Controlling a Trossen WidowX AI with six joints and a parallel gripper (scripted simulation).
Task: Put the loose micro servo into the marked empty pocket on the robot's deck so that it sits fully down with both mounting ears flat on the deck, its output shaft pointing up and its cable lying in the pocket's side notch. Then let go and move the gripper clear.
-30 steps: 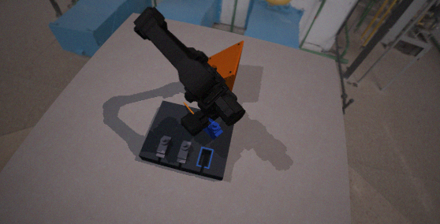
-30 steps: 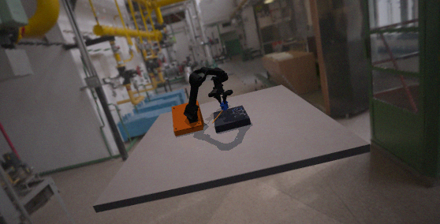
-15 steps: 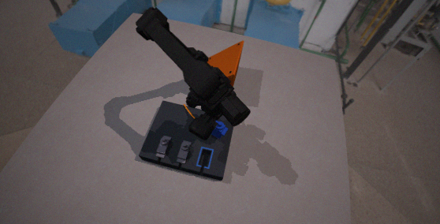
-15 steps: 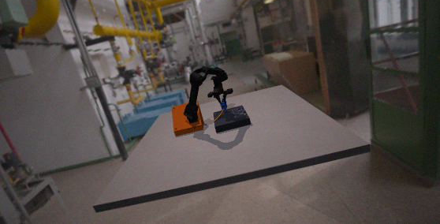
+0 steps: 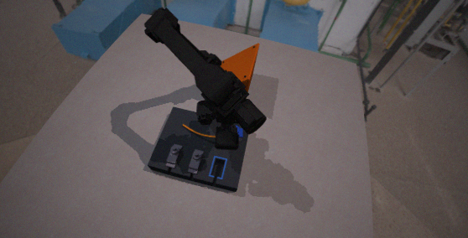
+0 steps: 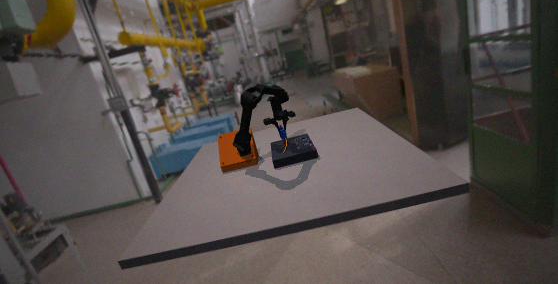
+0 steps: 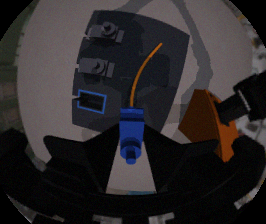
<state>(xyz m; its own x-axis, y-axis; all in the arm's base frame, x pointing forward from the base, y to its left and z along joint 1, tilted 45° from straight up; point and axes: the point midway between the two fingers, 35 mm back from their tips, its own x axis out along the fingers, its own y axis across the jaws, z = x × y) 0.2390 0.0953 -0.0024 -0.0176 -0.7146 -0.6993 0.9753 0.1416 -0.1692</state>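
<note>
Right now the robot deck is 10 cm below my gripper tip, 7 cm to the right of it and 1 cm behind it.
</note>
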